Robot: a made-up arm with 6 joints. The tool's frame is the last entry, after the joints. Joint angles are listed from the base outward.
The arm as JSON. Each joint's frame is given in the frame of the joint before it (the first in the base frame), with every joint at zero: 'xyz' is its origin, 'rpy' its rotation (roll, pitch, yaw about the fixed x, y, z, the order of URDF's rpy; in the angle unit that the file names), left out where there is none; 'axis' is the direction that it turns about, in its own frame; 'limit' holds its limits. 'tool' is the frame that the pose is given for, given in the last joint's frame.
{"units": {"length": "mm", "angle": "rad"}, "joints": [
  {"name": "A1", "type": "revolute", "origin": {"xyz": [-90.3, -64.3, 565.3]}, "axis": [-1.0, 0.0, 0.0], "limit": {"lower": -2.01, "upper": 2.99}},
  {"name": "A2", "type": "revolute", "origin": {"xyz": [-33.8, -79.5, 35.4]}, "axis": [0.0, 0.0, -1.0], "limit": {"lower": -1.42, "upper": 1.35}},
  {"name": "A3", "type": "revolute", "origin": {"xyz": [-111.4, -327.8, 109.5]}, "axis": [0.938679, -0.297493, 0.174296], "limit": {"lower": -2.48, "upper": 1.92}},
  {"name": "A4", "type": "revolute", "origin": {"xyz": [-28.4, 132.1, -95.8]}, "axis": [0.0, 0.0, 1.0], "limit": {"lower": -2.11, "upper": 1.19}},
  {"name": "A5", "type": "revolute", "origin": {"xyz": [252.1, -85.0, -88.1]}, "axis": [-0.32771, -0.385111, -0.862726], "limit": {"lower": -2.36, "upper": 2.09}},
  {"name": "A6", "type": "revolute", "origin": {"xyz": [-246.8, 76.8, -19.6]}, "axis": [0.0, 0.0, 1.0], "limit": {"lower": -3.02, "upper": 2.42}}
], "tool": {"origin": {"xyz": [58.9, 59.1, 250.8], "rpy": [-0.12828, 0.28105, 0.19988]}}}
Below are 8 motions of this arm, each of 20 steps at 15 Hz.
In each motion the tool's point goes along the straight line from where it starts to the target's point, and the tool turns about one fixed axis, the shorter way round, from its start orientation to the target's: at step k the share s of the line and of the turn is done. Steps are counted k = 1, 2, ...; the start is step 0. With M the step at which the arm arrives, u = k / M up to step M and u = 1 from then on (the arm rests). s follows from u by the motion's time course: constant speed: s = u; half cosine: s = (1 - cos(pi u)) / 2; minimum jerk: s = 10 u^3 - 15 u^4 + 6 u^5.
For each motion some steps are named. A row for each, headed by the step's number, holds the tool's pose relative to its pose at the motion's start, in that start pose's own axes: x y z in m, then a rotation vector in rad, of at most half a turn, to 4 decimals.
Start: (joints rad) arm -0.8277 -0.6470 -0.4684 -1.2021 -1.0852 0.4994
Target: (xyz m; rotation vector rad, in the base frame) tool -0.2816 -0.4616 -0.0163 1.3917 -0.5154 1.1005
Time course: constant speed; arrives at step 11
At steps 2, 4, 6, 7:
2: -0.0098 -0.0005 -0.0870 0.0854 -0.1328 0.0471
4: -0.0196 -0.0009 -0.1740 0.1708 -0.2656 0.0942
6: -0.0294 -0.0014 -0.2610 0.2562 -0.3983 0.1413
7: -0.0343 -0.0016 -0.3045 0.2989 -0.4647 0.1648

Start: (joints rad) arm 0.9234 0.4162 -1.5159 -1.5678 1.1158 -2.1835
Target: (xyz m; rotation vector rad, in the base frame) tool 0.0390 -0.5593 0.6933 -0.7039 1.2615 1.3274
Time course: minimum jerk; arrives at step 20
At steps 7, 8, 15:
7: 0.0391 -0.0298 0.1201 -0.2995 -0.2256 0.1206
8: 0.0528 -0.0402 0.1622 -0.4043 -0.3045 0.1628
15: 0.1490 -0.1135 0.4580 -1.1418 -0.8598 0.4598

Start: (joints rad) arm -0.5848 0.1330 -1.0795 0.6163 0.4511 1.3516
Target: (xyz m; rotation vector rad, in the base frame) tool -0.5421 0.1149 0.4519 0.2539 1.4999 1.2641
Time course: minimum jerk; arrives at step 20
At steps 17, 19, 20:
17: 0.1850 0.1335 0.2417 0.9390 0.0502 0.1719
19: 0.1898 0.1370 0.2480 0.9636 0.0515 0.1764
20: 0.1901 0.1371 0.2483 0.9647 0.0515 0.1766

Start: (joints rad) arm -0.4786 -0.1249 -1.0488 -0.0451 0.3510 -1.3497
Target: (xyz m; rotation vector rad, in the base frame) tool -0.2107 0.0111 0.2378 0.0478 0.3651 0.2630
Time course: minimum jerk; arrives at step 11
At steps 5, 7, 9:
5: -0.1744 0.0032 -0.0168 0.1298 0.1329 0.7570
7: -0.3122 0.0057 -0.0300 0.2323 0.2378 1.3550
9: -0.4011 0.0074 -0.0386 0.2984 0.3056 1.7411

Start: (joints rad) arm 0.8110 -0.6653 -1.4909 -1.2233 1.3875 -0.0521
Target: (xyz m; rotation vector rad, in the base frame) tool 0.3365 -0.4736 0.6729 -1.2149 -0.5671 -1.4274
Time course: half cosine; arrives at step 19
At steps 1, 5, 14, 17, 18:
1: -0.0021 -0.0015 0.0008 -0.0027 0.0080 0.0071
5: -0.0494 -0.0347 0.0199 -0.0640 0.1895 0.1692
14: -0.2570 -0.1801 0.1035 -0.3328 0.9849 0.8793
17: -0.2981 -0.2090 0.1200 -0.3860 1.1426 1.0201
18: -0.3043 -0.2133 0.1225 -0.3941 1.1664 1.0413

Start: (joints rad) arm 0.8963 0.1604 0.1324 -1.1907 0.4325 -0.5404
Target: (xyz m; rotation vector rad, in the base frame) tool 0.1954 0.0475 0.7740 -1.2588 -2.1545 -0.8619
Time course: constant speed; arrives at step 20
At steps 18, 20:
18: -0.3449 0.1962 0.0188 0.7804 -1.2953 0.0306
20: -0.3833 0.2180 0.0208 0.8671 -1.4393 0.0340

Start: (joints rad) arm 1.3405 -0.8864 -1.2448 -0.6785 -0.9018 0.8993
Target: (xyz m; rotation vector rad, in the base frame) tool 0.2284 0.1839 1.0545 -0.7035 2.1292 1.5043
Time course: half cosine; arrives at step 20
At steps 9, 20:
9: -0.0530 -0.1090 -0.0506 -0.0291 -0.3021 0.3257
20: -0.1257 -0.2585 -0.1200 -0.0690 -0.7163 0.7722

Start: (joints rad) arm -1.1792 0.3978 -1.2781 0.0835 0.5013 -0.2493
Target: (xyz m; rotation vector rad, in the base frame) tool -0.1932 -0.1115 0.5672 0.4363 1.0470 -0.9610
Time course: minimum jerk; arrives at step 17
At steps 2, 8, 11, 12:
2: -0.0019 -0.0025 0.0035 0.0110 0.0061 -0.0017
8: -0.0636 -0.0828 0.1144 0.3598 0.2020 -0.0570
11: -0.1086 -0.1415 0.1954 0.6148 0.3451 -0.0974
12: -0.1207 -0.1572 0.2171 0.6830 0.3834 -0.1082

